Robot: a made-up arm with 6 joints.
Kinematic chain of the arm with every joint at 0, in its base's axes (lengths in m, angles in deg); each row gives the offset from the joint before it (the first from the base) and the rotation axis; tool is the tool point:
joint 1: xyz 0 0 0.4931 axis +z
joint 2: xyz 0 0 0 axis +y
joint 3: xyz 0 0 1.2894 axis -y
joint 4: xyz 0 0 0 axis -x
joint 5: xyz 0.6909 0 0 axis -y
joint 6: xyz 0 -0.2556 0 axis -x
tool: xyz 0 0 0
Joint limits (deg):
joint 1: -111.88..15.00
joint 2: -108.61..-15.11
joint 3: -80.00..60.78
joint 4: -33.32..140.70
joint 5: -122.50..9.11
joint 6: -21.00..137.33
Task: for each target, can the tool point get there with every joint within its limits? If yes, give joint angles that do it. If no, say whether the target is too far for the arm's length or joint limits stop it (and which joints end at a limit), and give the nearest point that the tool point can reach.
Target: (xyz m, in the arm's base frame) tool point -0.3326 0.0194 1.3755
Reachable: yes | joints -49.76 -45.87 -40.20 -19.20 -60.37 118.26
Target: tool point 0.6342 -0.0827 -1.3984
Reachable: no: joint limits stop it (at a limit: joint 1, joint 2, joint 3, joint 4) | nearest point 0.0061 0.5883 0.2892 | short by 1.922 m
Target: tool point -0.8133 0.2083 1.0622
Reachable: yes | joints -24.91 -89.21 -55.76 53.06 -20.66 15.80
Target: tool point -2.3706 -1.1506 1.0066
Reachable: no: too far | nearest point -1.8289 -0.6903 0.8791 | short by 0.722 m
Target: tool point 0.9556 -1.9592 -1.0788
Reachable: no: too far | nearest point -0.4742 -0.3482 0.2892 | short by 2.552 m
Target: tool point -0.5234 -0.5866 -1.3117
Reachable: no: joint limits stop it (at a limit: joint 1, joint 2, joint 3, joint 4) | nearest point -0.4742 -0.3482 0.2892 | short by 1.619 m
